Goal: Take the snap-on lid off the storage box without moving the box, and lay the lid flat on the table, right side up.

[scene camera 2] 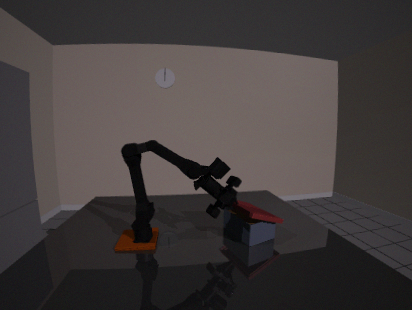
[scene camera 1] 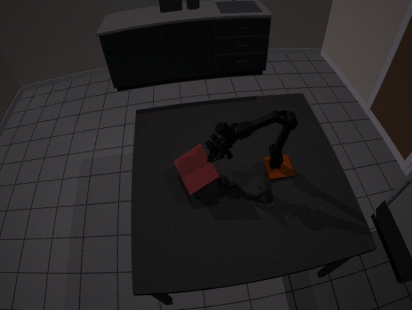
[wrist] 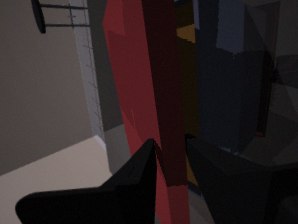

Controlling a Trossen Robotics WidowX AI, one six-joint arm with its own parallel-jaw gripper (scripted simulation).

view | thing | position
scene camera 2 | gripper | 236, 206
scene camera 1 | red lid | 196, 172
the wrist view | gripper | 168, 141
